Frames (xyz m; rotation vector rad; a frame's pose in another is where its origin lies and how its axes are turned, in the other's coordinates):
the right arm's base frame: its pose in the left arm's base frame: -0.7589 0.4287 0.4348 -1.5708 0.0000 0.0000
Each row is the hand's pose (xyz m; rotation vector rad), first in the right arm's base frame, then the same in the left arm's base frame.
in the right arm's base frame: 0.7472 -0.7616 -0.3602 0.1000 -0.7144 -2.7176
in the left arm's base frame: -0.0117 0.0685 1.1964 -0.2636 -2.4585 -1.4350
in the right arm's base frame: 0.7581 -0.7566 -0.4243 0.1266 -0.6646 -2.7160
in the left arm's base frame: -0.0008 0.0044 1.1914 -0.2555 -2.4149 -1.4654
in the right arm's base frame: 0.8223 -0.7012 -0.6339 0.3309 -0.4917 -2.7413
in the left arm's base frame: 0.0634 -0.2052 1.1360 -0.1015 -2.2453 -1.5623
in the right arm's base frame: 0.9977 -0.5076 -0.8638 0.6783 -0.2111 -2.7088
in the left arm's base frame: 0.2388 -0.4351 0.9424 0.1301 -1.9395 -1.6590
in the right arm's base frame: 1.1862 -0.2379 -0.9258 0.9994 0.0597 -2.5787
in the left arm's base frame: 0.4273 -0.4971 0.6727 0.3036 -1.6132 -1.6896
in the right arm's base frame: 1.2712 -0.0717 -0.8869 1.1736 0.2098 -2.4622
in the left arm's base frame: 0.5123 -0.4582 0.5065 0.3840 -1.4166 -1.6804
